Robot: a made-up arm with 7 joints. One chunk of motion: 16 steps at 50 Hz.
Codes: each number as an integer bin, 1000 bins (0 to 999) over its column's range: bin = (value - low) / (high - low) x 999, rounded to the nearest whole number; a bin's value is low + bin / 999 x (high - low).
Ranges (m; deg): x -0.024..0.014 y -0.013..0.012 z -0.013..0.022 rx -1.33..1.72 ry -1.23..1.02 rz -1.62..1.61
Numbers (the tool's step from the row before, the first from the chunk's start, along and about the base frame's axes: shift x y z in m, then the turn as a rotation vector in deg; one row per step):
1: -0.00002 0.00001 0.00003 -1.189 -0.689 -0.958
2: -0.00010 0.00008 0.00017 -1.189 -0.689 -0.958
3: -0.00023 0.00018 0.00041 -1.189 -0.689 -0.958
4: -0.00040 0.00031 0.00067 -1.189 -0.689 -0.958
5: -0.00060 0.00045 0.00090 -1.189 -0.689 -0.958
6: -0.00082 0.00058 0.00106 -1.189 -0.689 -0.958
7: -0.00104 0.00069 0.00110 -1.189 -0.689 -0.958
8: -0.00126 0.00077 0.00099 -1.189 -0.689 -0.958
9: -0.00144 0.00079 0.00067 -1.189 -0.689 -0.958
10: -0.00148 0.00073 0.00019 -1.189 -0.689 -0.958
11: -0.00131 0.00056 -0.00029 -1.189 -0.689 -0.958
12: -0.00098 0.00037 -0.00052 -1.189 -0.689 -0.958
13: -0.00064 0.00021 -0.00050 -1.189 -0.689 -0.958
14: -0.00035 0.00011 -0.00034 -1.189 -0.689 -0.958
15: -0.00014 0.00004 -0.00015 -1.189 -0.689 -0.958
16: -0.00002 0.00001 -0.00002 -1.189 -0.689 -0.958
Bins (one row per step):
1: 630 520 372 46 240 205
2: 628 523 376 46 240 205
3: 625 527 383 46 240 205
4: 620 532 390 46 240 205
5: 615 537 397 46 240 205
6: 609 543 401 46 240 205
7: 604 547 402 46 240 205
8: 598 550 399 46 240 205
9: 593 551 390 46 240 205
10: 592 549 376 46 240 205
11: 597 542 363 46 240 205
12: 605 534 356 46 240 205
13: 614 528 357 46 240 205
14: 622 524 361 46 240 205
15: 627 521 367 46 240 205
16: 630 520 370 46 240 205

